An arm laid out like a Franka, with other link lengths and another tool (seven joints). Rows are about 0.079 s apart.
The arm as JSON. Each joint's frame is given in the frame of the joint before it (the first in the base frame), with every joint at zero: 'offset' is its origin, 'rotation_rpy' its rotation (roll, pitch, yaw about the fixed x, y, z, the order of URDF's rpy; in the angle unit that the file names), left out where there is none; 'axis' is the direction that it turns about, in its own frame. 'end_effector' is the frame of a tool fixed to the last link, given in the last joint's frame.
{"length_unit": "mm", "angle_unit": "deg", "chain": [
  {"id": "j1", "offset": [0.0, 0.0, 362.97], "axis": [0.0, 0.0, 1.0]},
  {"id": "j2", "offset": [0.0, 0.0, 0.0], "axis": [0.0, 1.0, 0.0]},
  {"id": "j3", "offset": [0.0, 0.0, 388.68], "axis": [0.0, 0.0, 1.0]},
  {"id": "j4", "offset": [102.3, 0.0, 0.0], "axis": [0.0, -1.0, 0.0]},
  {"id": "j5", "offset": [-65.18, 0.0, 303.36], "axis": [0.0, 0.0, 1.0]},
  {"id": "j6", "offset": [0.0, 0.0, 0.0], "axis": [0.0, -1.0, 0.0]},
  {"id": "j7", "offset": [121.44, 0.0, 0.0], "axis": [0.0, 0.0, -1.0]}
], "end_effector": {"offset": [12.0, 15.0, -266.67], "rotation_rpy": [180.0, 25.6, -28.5]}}
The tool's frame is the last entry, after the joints.
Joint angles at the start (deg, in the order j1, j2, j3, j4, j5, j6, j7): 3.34, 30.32, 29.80, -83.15, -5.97, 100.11, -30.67
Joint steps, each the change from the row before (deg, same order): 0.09, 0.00, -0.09, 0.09, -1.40, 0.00, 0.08; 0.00, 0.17, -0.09, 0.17, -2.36, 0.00, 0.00; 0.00, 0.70, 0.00, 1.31, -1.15, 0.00, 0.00; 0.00, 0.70, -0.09, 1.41, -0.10, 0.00, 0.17; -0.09, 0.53, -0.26, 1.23, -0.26, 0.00, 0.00; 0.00, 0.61, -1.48, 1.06, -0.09, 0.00, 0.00; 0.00, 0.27, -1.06, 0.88, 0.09, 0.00, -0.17; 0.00, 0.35, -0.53, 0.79, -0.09, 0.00, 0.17; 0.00, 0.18, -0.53, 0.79, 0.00, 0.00, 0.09; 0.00, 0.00, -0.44, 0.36, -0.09, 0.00, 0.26
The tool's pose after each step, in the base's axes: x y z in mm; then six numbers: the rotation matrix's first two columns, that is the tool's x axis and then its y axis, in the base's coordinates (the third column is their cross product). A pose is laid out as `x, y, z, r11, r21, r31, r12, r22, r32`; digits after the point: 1 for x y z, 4 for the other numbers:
568.2, 317.8, 334.1, 0.6353, 0.5275, -0.5641, 0.5578, -0.8186, -0.1372
574.5, 308.8, 331.4, 0.6416, 0.5170, -0.5666, 0.5698, -0.8158, -0.0992
584.2, 306.4, 331.9, 0.6512, 0.5144, -0.5579, 0.5720, -0.8159, -0.0846
592.6, 306.9, 333.5, 0.6617, 0.5124, -0.5474, 0.5646, -0.8209, -0.0859
601.5, 304.0, 335.1, 0.6728, 0.5078, -0.5380, 0.5576, -0.8260, -0.0823
613.8, 291.0, 331.9, 0.6894, 0.4860, -0.5371, 0.5364, -0.8408, -0.0724
622.8, 282.2, 332.3, 0.7020, 0.4732, -0.5322, 0.5228, -0.8499, -0.0662
629.4, 277.5, 332.4, 0.7121, 0.4629, -0.5279, 0.5116, -0.8570, -0.0615
635.9, 273.1, 334.5, 0.7227, 0.4540, -0.5211, 0.5013, -0.8634, -0.0570
639.8, 268.9, 336.0, 0.7315, 0.4435, -0.5180, 0.4913, -0.8695, -0.0507

